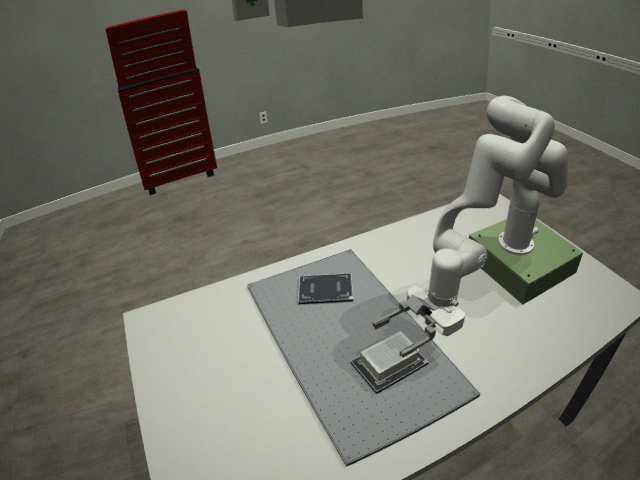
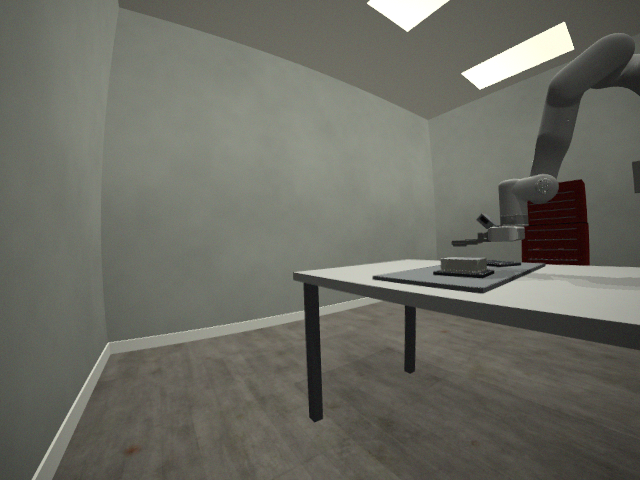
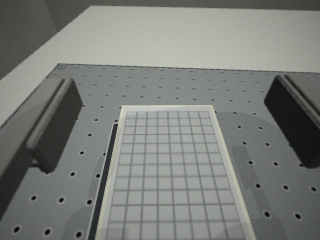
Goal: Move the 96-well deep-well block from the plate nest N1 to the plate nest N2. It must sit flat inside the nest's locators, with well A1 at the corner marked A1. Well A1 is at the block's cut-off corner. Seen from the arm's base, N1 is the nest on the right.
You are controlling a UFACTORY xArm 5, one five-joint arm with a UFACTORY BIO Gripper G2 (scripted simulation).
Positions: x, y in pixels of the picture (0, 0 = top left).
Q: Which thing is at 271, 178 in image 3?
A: A grey perforated mat.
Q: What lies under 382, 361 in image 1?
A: A white 96-well deep-well block.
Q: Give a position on a white 96-well deep-well block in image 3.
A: At 169, 166
